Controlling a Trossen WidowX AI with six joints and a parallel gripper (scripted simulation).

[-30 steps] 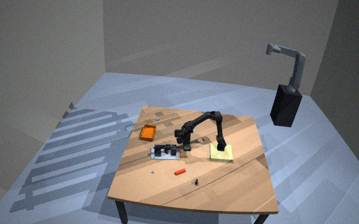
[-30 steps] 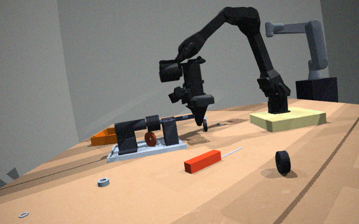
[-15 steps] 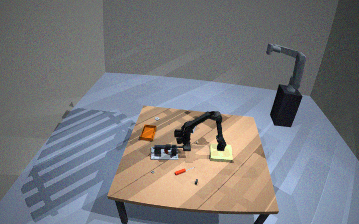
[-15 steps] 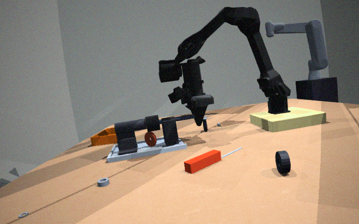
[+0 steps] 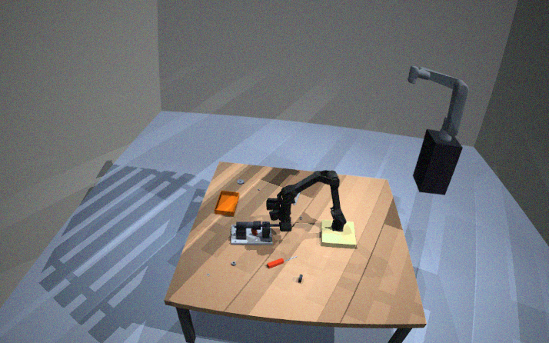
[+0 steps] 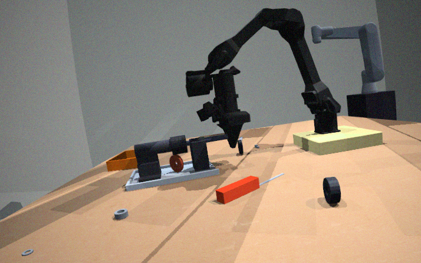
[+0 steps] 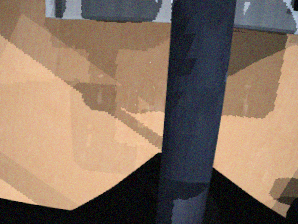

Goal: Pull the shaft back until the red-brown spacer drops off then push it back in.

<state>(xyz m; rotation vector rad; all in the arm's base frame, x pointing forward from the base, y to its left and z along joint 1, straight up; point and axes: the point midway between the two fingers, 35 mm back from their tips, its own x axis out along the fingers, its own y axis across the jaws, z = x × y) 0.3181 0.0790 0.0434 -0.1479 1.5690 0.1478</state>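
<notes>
Now: gripper tip 80 mm short of the shaft, 10 mm to the right of it and 30 mm below it. From my gripper tip the other things lie so: orange tray 370 mm ahead, 210 mm to the right, 40 mm below; then red-brown spacer 160 mm ahead, 30 mm to the left, 20 mm below; then dark spacer 150 mm ahead, 30 mm to the left, 30 mm above.
</notes>
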